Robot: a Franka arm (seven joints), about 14 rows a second.
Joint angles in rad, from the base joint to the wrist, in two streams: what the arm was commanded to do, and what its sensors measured. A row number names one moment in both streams.
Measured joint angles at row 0:
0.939, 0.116, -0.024, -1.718, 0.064, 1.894, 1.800
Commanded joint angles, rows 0 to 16:
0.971, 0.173, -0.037, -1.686, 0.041, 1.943, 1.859
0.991, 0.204, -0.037, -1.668, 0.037, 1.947, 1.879
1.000, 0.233, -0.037, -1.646, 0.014, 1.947, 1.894
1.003, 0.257, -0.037, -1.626, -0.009, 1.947, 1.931
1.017, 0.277, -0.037, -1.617, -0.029, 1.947, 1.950
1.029, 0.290, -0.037, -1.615, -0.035, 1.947, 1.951
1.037, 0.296, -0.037, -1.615, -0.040, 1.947, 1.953
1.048, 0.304, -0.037, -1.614, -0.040, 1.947, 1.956
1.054, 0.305, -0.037, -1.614, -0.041, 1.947, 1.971
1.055, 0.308, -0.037, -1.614, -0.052, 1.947, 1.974
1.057, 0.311, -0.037, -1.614, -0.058, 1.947, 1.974
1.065, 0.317, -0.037, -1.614, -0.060, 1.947, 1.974
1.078, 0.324, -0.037, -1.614, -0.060, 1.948, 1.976
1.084, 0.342, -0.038, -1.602, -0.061, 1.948, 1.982
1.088, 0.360, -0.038, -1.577, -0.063, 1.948, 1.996
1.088, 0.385, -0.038, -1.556, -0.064, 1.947, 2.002
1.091, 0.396, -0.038, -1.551, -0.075, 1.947, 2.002
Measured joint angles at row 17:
1.072, 0.339, -0.025, -1.617, -0.040, 1.959, 1.972
